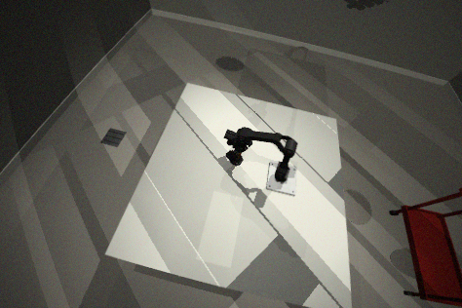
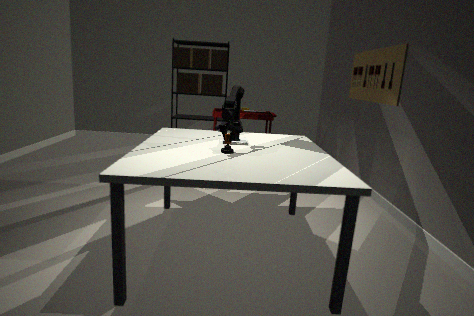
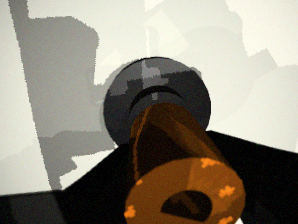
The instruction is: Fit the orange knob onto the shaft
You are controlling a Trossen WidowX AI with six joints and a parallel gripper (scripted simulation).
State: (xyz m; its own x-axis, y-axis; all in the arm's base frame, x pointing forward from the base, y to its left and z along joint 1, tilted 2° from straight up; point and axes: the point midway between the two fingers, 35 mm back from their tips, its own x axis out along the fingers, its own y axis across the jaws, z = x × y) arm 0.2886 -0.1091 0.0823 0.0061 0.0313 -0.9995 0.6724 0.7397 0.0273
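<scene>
Right now my gripper tip is 2 cm below the orange knob. The rest, counted from my gripper tip: dark round pedestal: 4 cm below.
</scene>
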